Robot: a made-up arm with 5 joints.
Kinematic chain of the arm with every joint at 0, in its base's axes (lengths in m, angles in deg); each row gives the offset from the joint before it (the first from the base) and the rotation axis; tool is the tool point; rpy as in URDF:
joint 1: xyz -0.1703 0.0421 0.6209 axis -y
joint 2: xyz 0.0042 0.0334 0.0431 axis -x
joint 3: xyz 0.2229 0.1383 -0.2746 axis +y
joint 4: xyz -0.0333 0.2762 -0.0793 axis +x
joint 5: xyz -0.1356 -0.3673 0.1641 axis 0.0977 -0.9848 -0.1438
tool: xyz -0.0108 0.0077 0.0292 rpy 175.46 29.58 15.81
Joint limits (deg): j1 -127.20..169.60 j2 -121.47..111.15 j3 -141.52..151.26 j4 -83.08..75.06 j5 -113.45..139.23
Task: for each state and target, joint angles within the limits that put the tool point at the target. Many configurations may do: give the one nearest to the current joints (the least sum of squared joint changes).
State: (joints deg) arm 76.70 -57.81 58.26 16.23 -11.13
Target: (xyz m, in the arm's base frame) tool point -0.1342 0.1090 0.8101
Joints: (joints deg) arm 96.11 -10.79 74.90 16.75 -7.13
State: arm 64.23 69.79 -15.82 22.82 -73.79
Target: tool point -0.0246 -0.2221 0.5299
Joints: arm 29.72 59.18 -1.13 27.20 -70.62
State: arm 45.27 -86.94 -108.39 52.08 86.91
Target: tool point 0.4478 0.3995 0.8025
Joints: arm 7.10 -75.08 -115.79 69.57 85.92
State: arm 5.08 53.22 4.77 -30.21 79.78
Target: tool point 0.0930 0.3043 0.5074
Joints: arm 11.75 57.48 35.25 -48.36 78.40
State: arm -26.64 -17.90 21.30 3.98 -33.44
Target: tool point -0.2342 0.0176 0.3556
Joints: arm -24.97 11.88 10.43 27.43 -33.77
